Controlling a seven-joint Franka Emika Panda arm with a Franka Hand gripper.
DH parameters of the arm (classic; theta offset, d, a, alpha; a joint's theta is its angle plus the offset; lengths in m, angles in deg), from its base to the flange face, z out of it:
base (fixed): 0 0 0 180
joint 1: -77.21 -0.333 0 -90
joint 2: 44.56 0 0 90
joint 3: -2.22 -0.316 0.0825 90
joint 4: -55.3 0 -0.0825 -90
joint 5: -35.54 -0.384 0 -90
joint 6: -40.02 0 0.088 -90
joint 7: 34.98 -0.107 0 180
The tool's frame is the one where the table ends.
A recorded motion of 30 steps. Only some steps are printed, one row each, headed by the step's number.
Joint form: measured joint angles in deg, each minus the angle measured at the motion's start. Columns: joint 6, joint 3, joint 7, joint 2, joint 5, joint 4, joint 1.
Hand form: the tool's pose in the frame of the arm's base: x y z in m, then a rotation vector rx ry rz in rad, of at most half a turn. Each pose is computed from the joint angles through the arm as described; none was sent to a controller.
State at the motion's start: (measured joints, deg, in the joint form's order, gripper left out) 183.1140 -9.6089 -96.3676 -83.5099 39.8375 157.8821 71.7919
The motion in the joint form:
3: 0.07 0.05 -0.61 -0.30 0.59 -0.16 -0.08
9: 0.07 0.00 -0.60 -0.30 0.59 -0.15 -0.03
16: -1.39 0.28 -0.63 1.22 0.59 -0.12 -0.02
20: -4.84 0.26 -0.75 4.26 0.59 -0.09 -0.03
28: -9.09 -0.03 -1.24 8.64 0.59 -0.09 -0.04
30: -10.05 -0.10 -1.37 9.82 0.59 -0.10 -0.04
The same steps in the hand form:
3: 0.6324 0.1869 0.1790 -2.8372 1.1350 0.0243
9: 0.6323 0.1868 0.1790 -2.8368 1.1349 0.0248
16: 0.6343 0.1835 0.1932 -2.8422 1.1411 0.0169
20: 0.6346 0.1828 0.2219 -2.8570 1.1437 0.0161
28: 0.6332 0.1843 0.2651 -2.8670 1.1481 0.0007
30: 0.6326 0.1846 0.2770 -2.8675 1.1490 -0.0076

